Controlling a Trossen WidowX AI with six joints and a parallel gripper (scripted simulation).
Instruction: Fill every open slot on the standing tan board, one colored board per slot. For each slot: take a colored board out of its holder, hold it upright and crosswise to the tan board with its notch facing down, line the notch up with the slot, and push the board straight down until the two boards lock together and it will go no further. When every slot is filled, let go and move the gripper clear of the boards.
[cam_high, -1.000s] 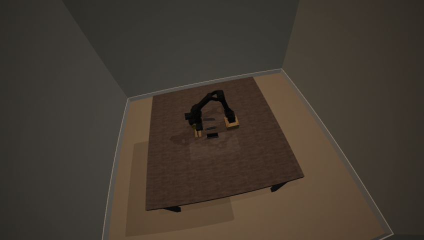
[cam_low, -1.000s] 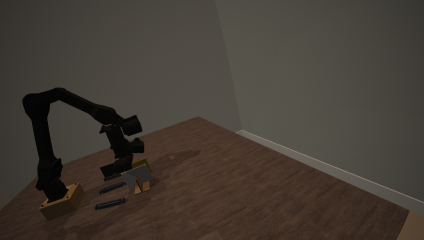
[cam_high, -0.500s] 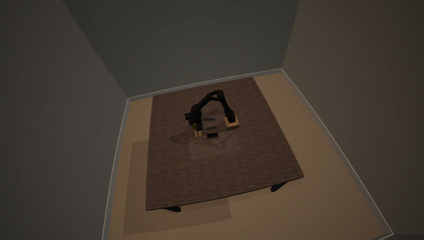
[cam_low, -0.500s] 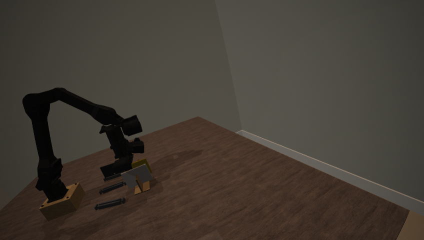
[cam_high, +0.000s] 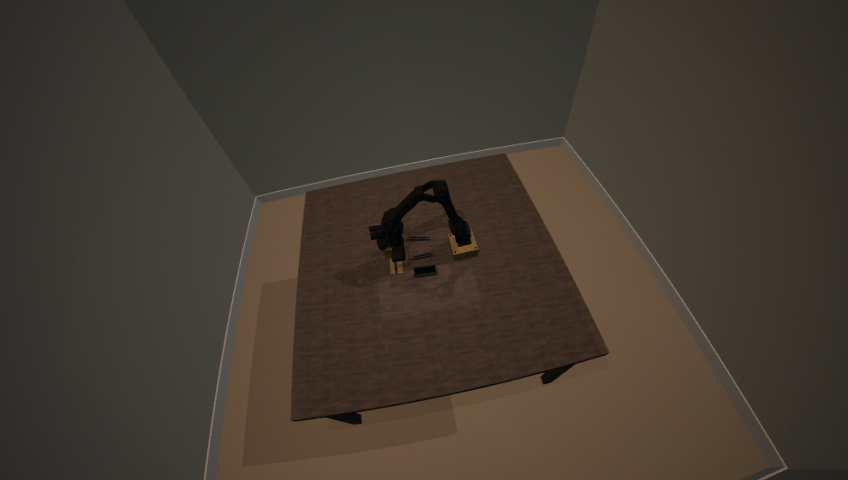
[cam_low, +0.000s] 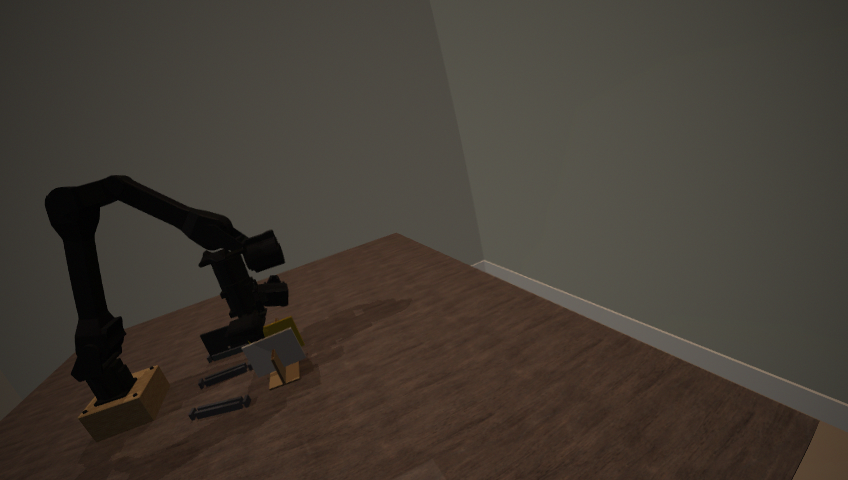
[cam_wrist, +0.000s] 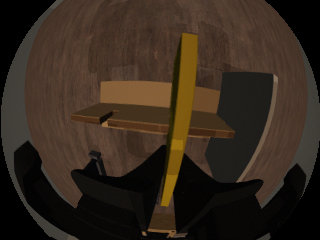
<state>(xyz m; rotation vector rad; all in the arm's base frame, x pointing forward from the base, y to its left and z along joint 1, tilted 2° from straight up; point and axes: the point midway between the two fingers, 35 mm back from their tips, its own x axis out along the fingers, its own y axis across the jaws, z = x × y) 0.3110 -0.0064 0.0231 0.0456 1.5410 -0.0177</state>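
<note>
Now: the yellow board 3 cm ahead of my gripper tip and 1 cm above it. The rest, counted from my gripper tip: tan board (3 cm ahead, 1 cm below); then dark board (10 cm behind, 12 cm to the left, 1 cm below).
</note>
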